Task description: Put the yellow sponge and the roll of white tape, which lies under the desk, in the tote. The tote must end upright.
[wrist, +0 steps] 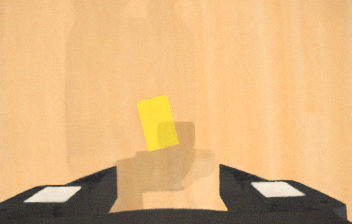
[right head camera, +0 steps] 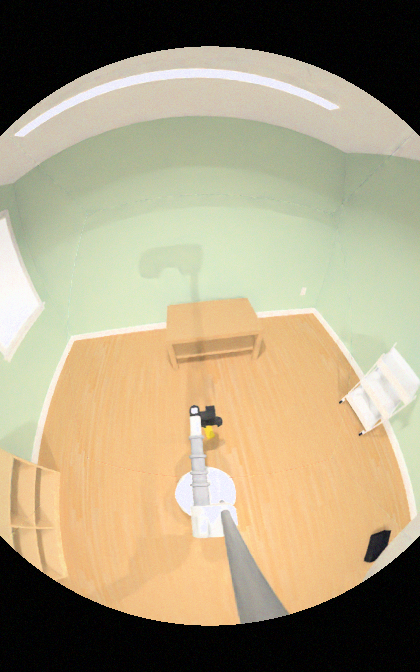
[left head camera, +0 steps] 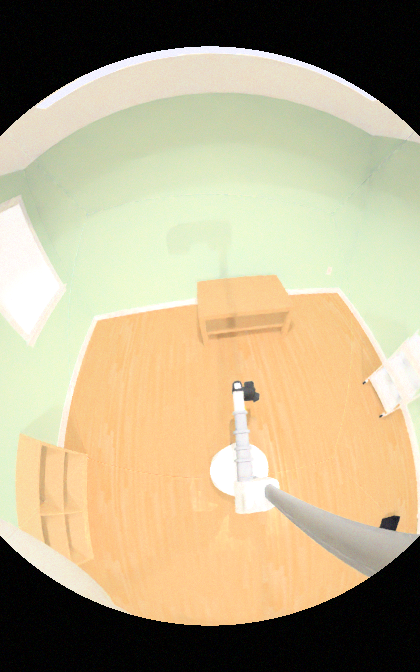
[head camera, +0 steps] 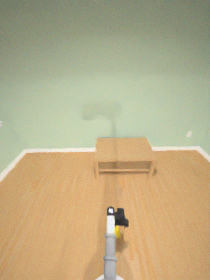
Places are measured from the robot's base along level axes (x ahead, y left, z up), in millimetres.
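Where they show: gripper, fingertip midpoint: [wrist: 168, 180] [head camera: 119, 226].
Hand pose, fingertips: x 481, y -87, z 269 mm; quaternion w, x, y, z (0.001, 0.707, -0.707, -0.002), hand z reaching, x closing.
Note:
After its pixels a point has its place.
The yellow sponge [wrist: 158, 123] {x 511, y -66, z 18 mm} [right head camera: 209, 432] [head camera: 117, 231] {x 512, y -75, z 18 mm} lies flat on the floor, slightly tilted, just left of centre in the wrist view. My gripper [wrist: 168, 180] {x 481, y -87, z 269 mm} is open and empty, pointing down above the floor. The sponge lies beyond the fingertips in the wrist view, with a shadow over its lower right part. In the head view the arm and wrist partly cover it. The wooden desk [head camera: 125, 149] {x 1441, y -220, z 423 mm} [left head camera: 243, 295] [right head camera: 212, 317] stands against the far wall. No white tape roll can be made out. A black object [left head camera: 389, 523] [right head camera: 377, 546] stands at the lower right; whether it is the tote I cannot tell.
A white cart [right head camera: 400, 367] [left head camera: 414, 352] stands by the right wall. A wooden shelf unit [left head camera: 30, 480] [right head camera: 4, 480] stands at the left. The desk has legs and a low crossbar. My arm reaches out from the white round base toward the desk side.

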